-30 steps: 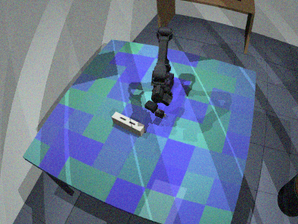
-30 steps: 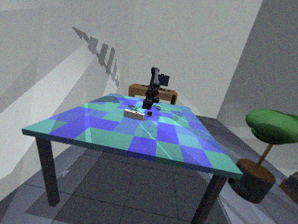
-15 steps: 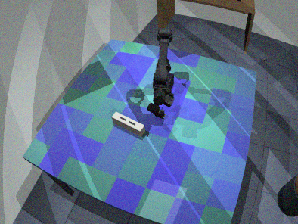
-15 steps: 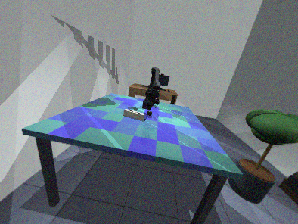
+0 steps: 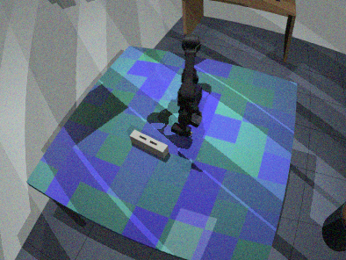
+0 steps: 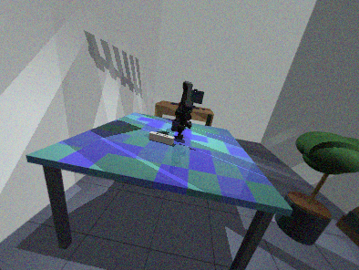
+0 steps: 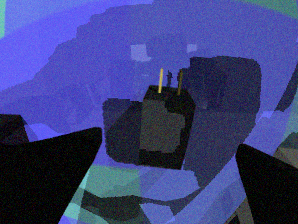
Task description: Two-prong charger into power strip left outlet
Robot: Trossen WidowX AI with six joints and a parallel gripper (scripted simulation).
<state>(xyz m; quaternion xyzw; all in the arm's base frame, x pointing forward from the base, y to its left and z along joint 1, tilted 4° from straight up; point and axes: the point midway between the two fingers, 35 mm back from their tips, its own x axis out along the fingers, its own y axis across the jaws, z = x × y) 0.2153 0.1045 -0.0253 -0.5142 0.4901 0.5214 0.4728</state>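
Now: gripper tip 1 cm past the two-prong charger, 2 cm to the right of it and 2 cm above it.
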